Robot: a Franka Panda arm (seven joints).
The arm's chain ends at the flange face. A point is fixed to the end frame.
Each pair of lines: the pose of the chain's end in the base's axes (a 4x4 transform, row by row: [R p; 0 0 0 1], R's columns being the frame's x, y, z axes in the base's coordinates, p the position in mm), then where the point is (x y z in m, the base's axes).
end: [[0.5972, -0.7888, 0.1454, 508.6], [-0.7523, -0.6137, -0.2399, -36.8], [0.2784, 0.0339, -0.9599, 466.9], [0, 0, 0, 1]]
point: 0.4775 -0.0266 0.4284
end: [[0.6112, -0.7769, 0.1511, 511.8], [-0.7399, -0.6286, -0.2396, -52.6], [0.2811, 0.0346, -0.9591, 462.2], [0, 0, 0, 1]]
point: 0.4805 -0.0431 0.4236
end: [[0.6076, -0.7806, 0.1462, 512.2], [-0.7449, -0.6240, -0.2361, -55.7], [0.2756, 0.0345, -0.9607, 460.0], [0, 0, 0, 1]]
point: 0.4808 -0.0458 0.4216
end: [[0.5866, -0.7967, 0.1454, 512.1], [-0.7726, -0.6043, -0.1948, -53.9], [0.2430, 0.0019, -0.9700, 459.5], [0, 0, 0, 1]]
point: 0.4812 -0.0414 0.4214
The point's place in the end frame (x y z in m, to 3 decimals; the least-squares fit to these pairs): -0.037 0.017 0.030
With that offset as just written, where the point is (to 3 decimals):
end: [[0.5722, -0.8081, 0.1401, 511.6], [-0.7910, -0.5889, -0.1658, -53.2], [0.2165, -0.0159, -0.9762, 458.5], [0, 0, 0, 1]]
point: 0.481 -0.039 0.421
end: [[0.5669, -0.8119, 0.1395, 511.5], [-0.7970, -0.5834, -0.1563, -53.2], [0.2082, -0.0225, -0.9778, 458.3], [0, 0, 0, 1]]
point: 0.481 -0.038 0.421
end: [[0.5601, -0.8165, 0.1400, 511.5], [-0.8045, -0.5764, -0.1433, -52.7], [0.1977, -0.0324, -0.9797, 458.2], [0, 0, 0, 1]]
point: 0.481 -0.037 0.421
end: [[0.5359, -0.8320, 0.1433, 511.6], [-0.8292, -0.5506, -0.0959, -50.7], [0.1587, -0.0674, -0.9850, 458.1], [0, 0, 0, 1]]
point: 0.482 -0.032 0.422
